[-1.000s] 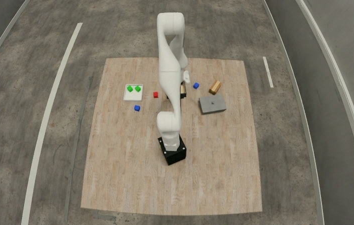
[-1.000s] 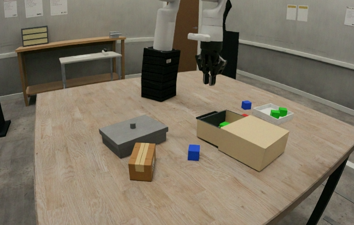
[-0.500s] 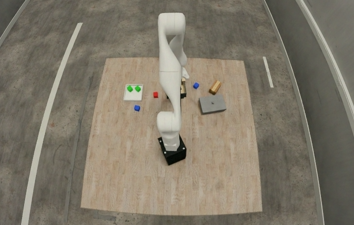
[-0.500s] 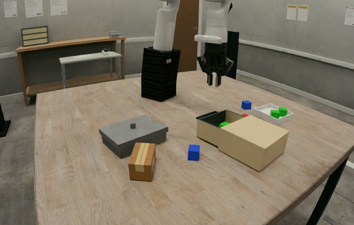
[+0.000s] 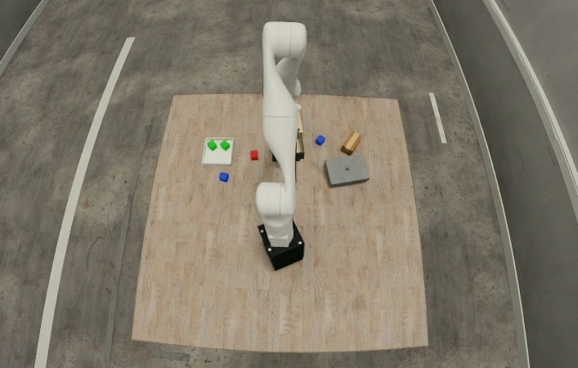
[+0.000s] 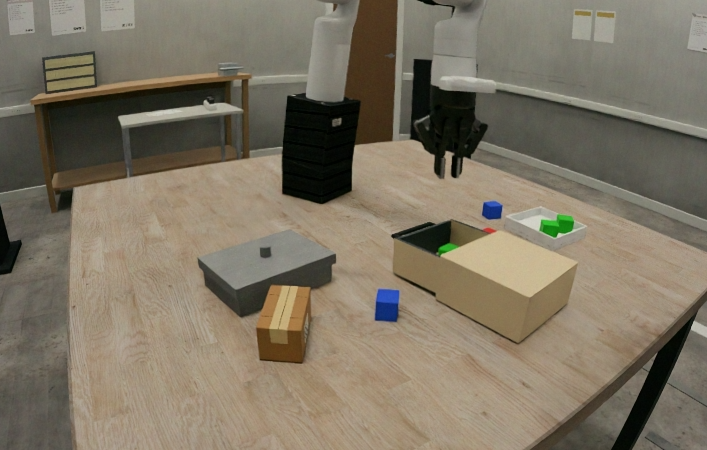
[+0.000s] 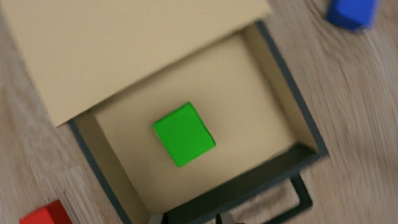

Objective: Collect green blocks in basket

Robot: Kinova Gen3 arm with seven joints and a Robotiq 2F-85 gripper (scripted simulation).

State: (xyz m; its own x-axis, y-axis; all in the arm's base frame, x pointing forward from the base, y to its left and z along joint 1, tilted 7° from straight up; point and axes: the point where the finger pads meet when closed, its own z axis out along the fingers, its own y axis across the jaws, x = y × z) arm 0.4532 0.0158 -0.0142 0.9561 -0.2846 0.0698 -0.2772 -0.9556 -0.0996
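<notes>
The drawer is 4 cm ahead of my hand, 1 cm to the right of it and 15 cm below it. From my hand the other things lie so: light wooden cabinet: 10 cm ahead, 15 cm below; lid: 7 cm behind, 30 cm to the right, 14 cm below; red block: 1 cm behind, 14 cm to the left, 17 cm below.
</notes>
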